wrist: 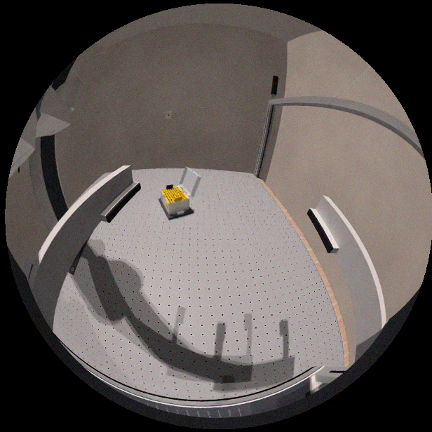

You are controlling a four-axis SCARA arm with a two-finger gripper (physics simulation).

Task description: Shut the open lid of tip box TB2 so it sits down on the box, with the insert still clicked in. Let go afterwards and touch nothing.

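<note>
The tip box (176, 206) is a small white box with a yellow insert (174, 194) in its top, in the upper left of the middle of the wrist view. It sits on a dark base (172, 216). Its pale lid (190, 182) stands open and upright at the box's back right edge. Whether the insert is clicked in is too small to tell, and no TB2 label is readable. My gripper (228, 185) is open, its two fingers wide apart at left and right with nothing between them. The box is well beyond the fingers and apart from them.
The box's base stands on a perforated grey table top (235, 260) with a wooden edge strip (312, 252) at the right. A grey rail frame (325, 102) rises behind that edge. A small black item (169, 187) is behind the box. The arm's shadow falls across the table's lower part.
</note>
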